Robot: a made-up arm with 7 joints. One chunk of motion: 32 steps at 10 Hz.
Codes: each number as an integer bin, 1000 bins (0 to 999) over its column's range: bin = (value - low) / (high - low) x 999, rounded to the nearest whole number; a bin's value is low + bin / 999 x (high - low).
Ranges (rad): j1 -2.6..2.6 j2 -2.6..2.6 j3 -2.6..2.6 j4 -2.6..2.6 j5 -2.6..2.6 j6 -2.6..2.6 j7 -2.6..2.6
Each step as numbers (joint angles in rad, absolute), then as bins.
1 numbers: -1.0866 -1.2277 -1.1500 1.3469 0.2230 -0.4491 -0.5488
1 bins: 291 264 279 758 542 413 394
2 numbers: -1.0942 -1.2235 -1.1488 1.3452 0.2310 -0.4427 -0.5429
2 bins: 289 264 279 758 544 414 395
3 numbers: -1.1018 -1.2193 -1.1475 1.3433 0.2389 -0.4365 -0.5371
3 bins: 288 265 279 758 545 416 396
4 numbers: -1.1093 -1.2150 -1.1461 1.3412 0.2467 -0.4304 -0.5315
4 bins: 286 266 279 757 547 417 397
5 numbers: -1.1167 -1.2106 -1.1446 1.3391 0.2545 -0.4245 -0.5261
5 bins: 285 267 280 757 548 418 398
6 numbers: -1.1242 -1.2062 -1.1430 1.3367 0.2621 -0.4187 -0.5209
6 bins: 284 268 280 756 550 419 399
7 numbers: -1.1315 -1.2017 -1.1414 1.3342 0.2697 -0.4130 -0.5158
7 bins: 282 269 280 756 551 420 400
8 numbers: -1.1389 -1.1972 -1.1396 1.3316 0.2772 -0.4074 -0.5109
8 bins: 281 269 281 755 553 421 401
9 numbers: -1.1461 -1.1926 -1.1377 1.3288 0.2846 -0.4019 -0.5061
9 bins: 279 270 281 755 554 422 402
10 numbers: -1.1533 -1.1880 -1.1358 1.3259 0.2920 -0.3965 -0.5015
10 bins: 278 271 281 754 556 423 403
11 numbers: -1.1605 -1.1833 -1.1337 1.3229 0.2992 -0.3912 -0.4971
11 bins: 277 272 282 754 557 424 404
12 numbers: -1.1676 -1.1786 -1.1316 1.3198 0.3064 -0.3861 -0.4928
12 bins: 275 273 282 753 558 425 405
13 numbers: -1.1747 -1.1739 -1.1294 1.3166 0.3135 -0.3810 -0.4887
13 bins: 274 274 283 752 560 426 406
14 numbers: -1.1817 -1.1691 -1.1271 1.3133 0.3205 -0.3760 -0.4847
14 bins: 272 275 283 752 561 427 406
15 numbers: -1.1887 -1.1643 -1.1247 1.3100 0.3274 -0.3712 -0.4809
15 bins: 271 276 283 751 562 428 407
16 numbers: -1.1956 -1.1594 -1.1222 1.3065 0.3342 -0.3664 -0.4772
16 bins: 270 277 284 750 564 429 408
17 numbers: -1.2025 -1.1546 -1.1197 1.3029 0.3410 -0.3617 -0.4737
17 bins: 268 278 284 750 565 430 408
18 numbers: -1.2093 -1.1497 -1.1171 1.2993 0.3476 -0.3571 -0.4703
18 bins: 267 279 285 749 566 431 409
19 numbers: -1.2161 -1.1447 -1.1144 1.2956 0.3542 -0.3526 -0.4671
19 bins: 266 280 285 748 568 432 410
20 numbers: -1.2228 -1.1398 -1.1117 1.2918 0.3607 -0.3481 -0.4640
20 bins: 265 281 286 748 569 433 410
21 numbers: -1.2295 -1.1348 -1.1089 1.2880 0.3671 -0.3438 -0.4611
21 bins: 263 281 286 747 570 433 411
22 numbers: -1.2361 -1.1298 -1.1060 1.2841 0.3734 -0.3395 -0.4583
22 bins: 262 282 287 746 571 434 411
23 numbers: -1.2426 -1.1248 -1.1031 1.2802 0.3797 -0.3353 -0.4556
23 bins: 261 283 288 745 572 435 412
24 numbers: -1.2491 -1.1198 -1.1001 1.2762 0.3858 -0.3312 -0.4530
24 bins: 260 284 288 745 574 436 412
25 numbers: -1.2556 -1.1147 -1.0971 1.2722 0.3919 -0.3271 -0.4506
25 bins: 258 285 289 744 575 437 413
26 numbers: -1.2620 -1.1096 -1.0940 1.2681 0.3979 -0.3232 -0.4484
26 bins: 257 286 289 743 576 437 413
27 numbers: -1.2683 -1.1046 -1.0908 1.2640 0.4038 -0.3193 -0.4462
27 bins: 256 287 290 742 577 438 414
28 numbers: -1.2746 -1.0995 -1.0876 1.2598 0.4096 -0.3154 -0.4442
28 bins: 255 288 291 742 578 439 414
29 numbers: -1.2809 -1.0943 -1.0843 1.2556 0.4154 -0.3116 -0.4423
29 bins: 253 289 291 741 579 440 415
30 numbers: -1.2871 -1.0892 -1.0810 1.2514 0.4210 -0.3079 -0.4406
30 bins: 252 290 292 740 580 440 415
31 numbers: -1.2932 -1.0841 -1.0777 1.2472 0.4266 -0.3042 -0.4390
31 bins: 251 291 292 739 581 441 415
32 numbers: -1.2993 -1.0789 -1.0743 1.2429 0.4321 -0.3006 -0.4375
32 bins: 250 292 293 738 583 442 415
